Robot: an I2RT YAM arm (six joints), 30 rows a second.
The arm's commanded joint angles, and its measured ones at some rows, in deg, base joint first. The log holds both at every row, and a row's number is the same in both.
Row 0, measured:
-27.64 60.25 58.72 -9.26 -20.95 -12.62
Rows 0 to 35, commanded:
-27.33 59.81 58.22 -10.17 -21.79 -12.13
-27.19 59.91 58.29 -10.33 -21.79 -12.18
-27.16 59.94 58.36 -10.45 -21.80 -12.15
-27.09 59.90 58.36 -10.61 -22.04 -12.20
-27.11 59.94 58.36 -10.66 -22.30 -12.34
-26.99 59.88 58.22 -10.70 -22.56 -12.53
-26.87 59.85 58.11 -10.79 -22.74 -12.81
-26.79 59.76 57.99 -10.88 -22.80 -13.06
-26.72 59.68 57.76 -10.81 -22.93 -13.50
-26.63 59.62 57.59 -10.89 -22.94 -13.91
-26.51 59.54 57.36 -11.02 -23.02 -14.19
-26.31 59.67 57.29 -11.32 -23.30 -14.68
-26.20 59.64 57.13 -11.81 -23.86 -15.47
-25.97 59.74 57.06 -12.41 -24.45 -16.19
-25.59 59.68 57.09 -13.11 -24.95 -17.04
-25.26 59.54 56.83 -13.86 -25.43 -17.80
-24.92 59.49 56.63 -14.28 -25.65 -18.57
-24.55 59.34 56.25 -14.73 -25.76 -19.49
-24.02 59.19 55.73 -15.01 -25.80 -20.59
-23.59 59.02 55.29 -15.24 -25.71 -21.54
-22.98 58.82 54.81 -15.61 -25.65 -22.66
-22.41 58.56 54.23 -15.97 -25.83 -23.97
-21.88 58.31 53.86 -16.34 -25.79 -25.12
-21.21 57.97 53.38 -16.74 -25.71 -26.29
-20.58 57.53 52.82 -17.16 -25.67 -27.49
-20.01 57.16 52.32 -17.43 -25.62 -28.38
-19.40 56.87 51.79 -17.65 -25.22 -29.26
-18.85 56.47 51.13 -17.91 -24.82 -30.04
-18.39 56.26 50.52 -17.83 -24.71 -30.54
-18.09 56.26 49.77 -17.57 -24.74 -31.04
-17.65 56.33 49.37 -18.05 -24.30 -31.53
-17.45 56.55 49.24 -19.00 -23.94 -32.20
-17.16 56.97 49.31 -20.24 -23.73 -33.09
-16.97 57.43 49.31 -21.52 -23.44 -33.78
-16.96 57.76 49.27 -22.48 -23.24 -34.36
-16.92 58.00 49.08 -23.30 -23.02 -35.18
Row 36, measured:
-17.30 57.54 49.98 -19.29 -23.53 -31.20
